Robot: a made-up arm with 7 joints. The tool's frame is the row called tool.
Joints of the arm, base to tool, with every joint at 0 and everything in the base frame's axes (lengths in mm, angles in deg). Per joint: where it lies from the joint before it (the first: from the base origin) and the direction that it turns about. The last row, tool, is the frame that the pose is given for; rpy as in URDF.
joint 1: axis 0.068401 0.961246 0.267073 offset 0 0 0
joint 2: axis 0.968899 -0.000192 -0.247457 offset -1 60.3 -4.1
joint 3: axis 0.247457 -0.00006 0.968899 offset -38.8 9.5 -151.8
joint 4: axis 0.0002 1 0.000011 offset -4.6 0 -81.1
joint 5: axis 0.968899 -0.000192 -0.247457 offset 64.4 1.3 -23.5
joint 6: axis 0.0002 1 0.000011 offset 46.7 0 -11.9
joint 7: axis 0.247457 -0.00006 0.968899 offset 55.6 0 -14.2
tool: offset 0 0 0 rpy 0 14.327 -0.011
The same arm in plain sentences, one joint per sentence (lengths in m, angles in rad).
The arm has seven revolute joints in a row. What follows holds with every joint at zero, and every direction is one of the base frame's.
Joint 1 sits at the same point as the base frame's origin and turns about the direction (0.068403, 0.961235, 0.26711).
Joint 2 sits 0.001 m along -x and 0.0603 m along +y and 0.0041 m along -z from joint 1 and turns about the direction (0.968889, -0.0002, -0.247497).
Joint 3 sits 0.0388 m along -x and 0.0095 m along +y and 0.1518 m along -z from joint 2 and turns about the direction (0.247497, -0.0001, 0.968889).
Joint 4 sits 0.0046 m along -x and 0.0811 m along -z from joint 3 and turns about the direction (0.0002, 1, 0).
Joint 5 sits 0.0644 m along +x and 0.0013 m along +y and 0.0235 m along -z from joint 4 and turns about the direction (0.968889, -0.0002, -0.247497).
Joint 6 sits 0.0467 m along +x and 0.0119 m along -z from joint 5 and turns about the direction (0.0002, 1, 0).
Joint 7 sits 0.0556 m along +x and 0.0142 m along -z from joint 6 and turns about the direction (0.247497, -0.0001, 0.968889).
The tool frame, which is the frame that the pose is given for, sits at the same point as joint 7; its axes are the base frame's turned by roll 0, pitch 0.2501 and yaw -0.0002 rad (as in URDF: about the fixed x, then y, then z).

